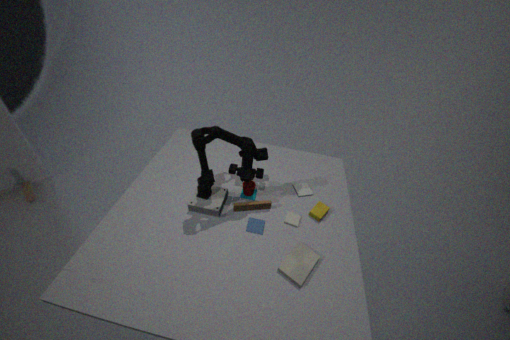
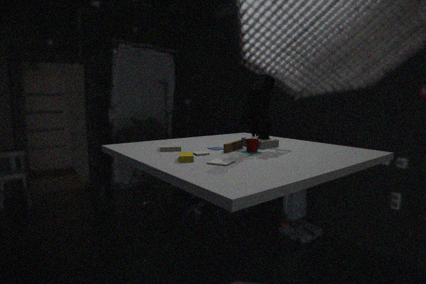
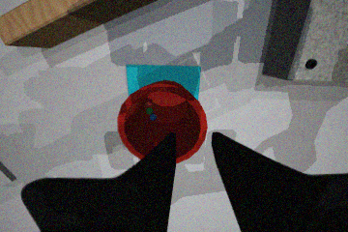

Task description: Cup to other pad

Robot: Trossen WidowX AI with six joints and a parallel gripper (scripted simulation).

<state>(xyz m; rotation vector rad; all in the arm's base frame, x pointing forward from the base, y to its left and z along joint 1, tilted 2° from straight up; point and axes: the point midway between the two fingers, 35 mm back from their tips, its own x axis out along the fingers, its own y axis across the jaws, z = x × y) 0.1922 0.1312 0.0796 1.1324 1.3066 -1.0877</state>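
Right now the red cup is 50 mm below my gripper tip and 30 mm ahead of it. Round my gripper tip: green marble: 70 mm below, 40 mm ahead, 10 mm to the left; then blue marble: 70 mm below, 40 mm ahead, 20 mm to the left; then teal pad: 100 mm below, 30 mm ahead.
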